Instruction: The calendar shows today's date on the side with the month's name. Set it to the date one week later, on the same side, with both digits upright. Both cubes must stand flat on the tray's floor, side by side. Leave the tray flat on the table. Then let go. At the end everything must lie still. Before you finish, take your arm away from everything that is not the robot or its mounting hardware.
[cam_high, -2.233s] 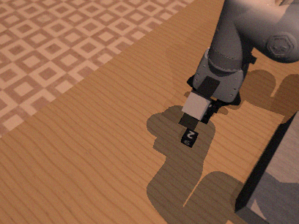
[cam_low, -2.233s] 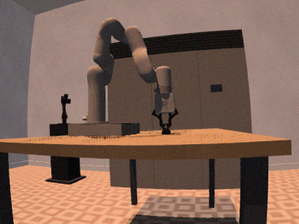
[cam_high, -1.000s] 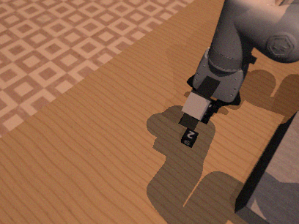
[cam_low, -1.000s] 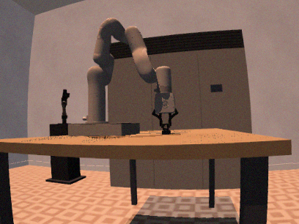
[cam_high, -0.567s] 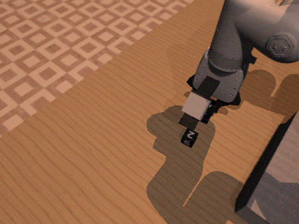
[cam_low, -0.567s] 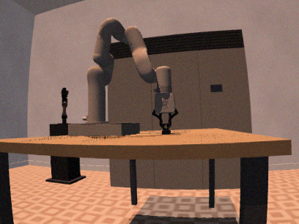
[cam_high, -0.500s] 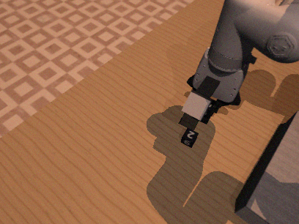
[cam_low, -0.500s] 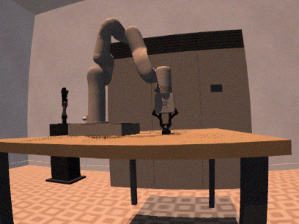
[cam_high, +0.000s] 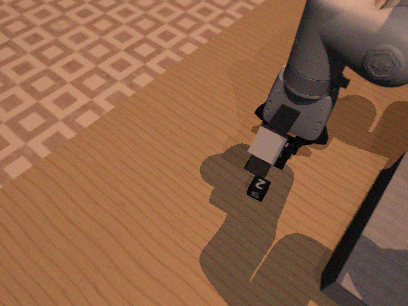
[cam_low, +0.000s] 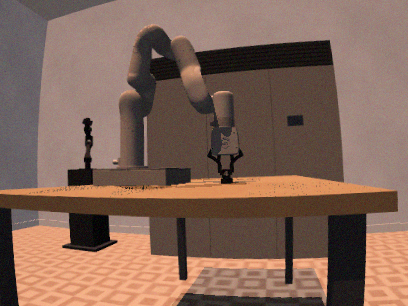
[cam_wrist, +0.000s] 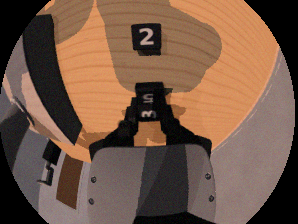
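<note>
Now: the black digit cube 9 cm to the left of my hand, 3 cm below it and 1 cm behind it. Also, from my hand: black cube 1 cm below.
</note>
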